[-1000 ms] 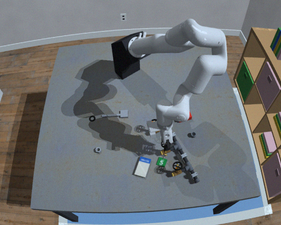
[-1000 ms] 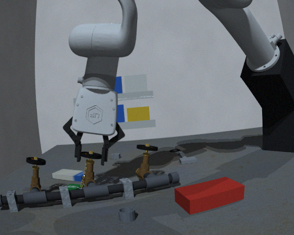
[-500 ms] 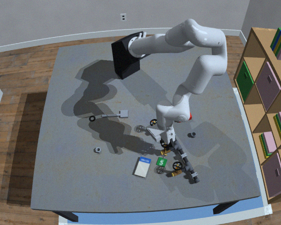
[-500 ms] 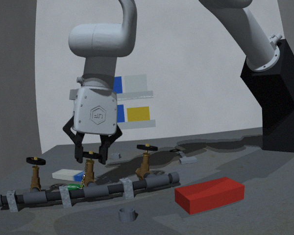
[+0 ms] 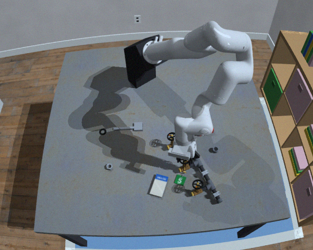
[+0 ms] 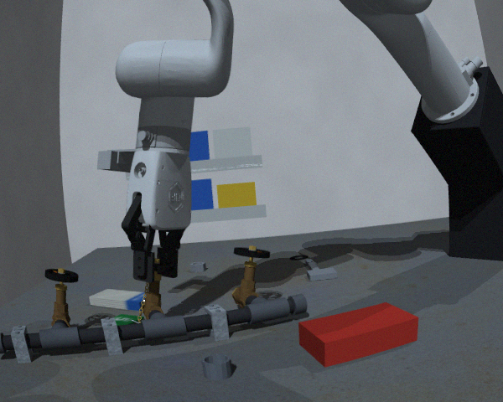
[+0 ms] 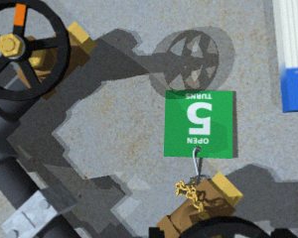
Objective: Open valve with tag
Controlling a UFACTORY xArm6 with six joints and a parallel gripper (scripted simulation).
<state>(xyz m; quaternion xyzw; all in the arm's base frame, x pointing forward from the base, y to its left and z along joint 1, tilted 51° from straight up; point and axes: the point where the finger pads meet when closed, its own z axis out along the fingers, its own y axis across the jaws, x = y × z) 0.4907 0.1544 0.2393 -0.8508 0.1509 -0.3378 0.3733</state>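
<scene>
My gripper is now 90 mm above the green tag and 60 mm short of it. From my hand the other things lie so: notepad (130 mm ahead, 90 mm to the right, 80 mm below); grey flat tool (320 mm to the right, 160 mm behind, 80 mm below); red block (270 mm behind, 70 mm below, 50 mm to the left).
</scene>
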